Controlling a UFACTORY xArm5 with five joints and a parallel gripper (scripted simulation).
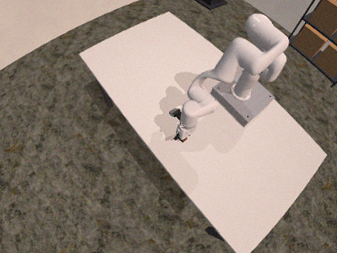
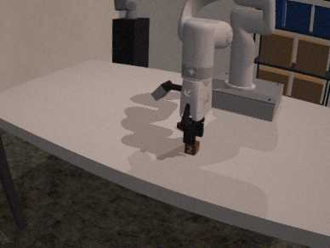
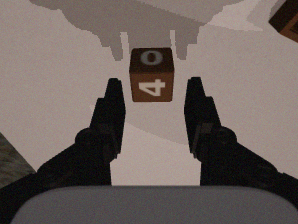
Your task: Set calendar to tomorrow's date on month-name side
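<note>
My hand is 40 mm above the brown wooden cube. The rest, counted from my hand: tray: 110 mm behind, 60 mm to the right, 50 mm below.
</note>
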